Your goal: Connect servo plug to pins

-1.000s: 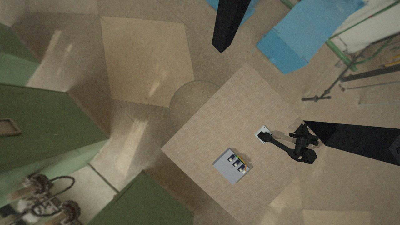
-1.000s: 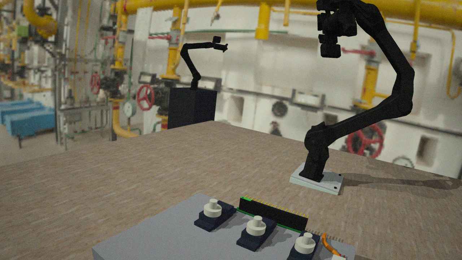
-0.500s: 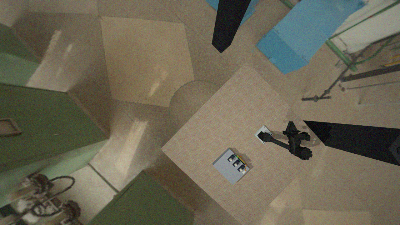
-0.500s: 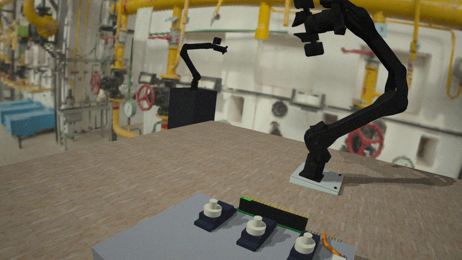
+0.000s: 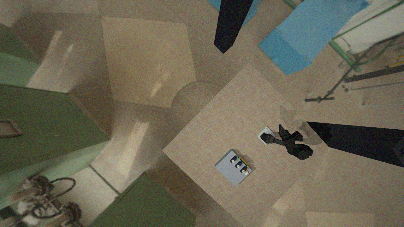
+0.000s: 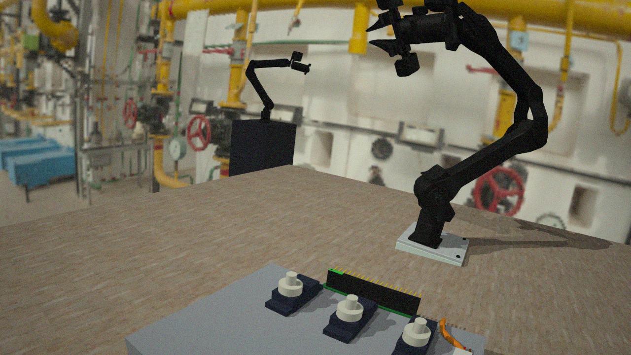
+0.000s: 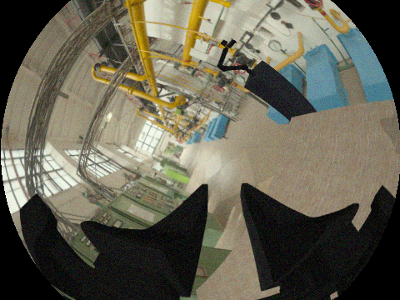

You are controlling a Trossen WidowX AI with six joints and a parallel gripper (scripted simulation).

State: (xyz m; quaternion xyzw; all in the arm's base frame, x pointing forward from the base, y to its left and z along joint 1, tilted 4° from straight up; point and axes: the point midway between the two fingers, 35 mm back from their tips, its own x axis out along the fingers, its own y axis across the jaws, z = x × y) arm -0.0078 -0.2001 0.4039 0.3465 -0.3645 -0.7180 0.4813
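The black pin strip is 370 mm below my gripper tip, 360 mm ahead of it and 220 mm to the left of it. The rest, counted from my gripper tip: grey holder plate 520 mm ahead, 410 mm below, 220 mm to the left; then green band 360 mm below, 360 mm ahead, 170 mm to the left.
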